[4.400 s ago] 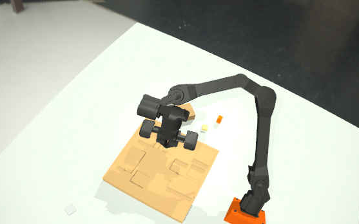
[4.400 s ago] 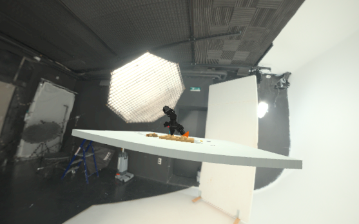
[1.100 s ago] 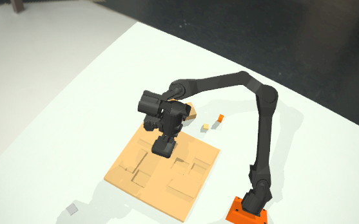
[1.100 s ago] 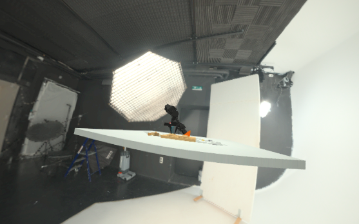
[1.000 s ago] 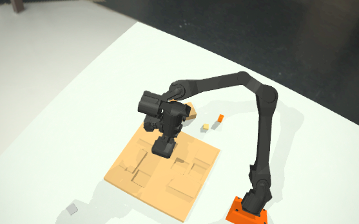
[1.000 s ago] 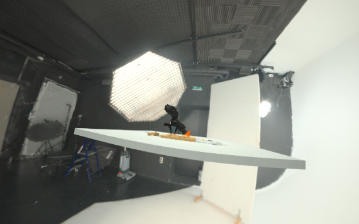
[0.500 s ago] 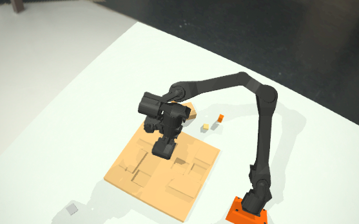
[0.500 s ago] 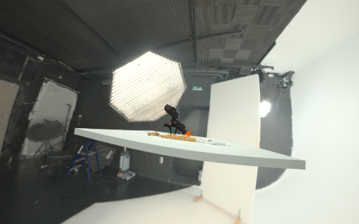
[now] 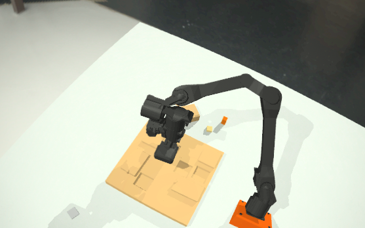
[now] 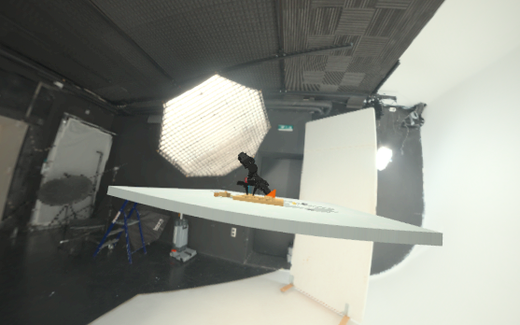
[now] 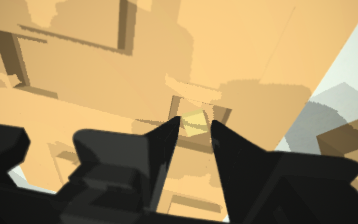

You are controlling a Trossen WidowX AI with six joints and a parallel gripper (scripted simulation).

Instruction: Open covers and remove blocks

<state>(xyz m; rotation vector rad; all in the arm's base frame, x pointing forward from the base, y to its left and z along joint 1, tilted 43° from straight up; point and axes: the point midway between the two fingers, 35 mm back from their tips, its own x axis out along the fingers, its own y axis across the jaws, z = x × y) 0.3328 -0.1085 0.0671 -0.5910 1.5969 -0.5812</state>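
Now: the tan puzzle board 20 mm behind my gripper tip and 50 mm to the left of it. From my gripper tip the other things lie so: orange block: 140 mm behind, 200 mm to the right; tan bar: 70 mm ahead, 200 mm to the right; tan box: 10 mm behind, 170 mm to the right.
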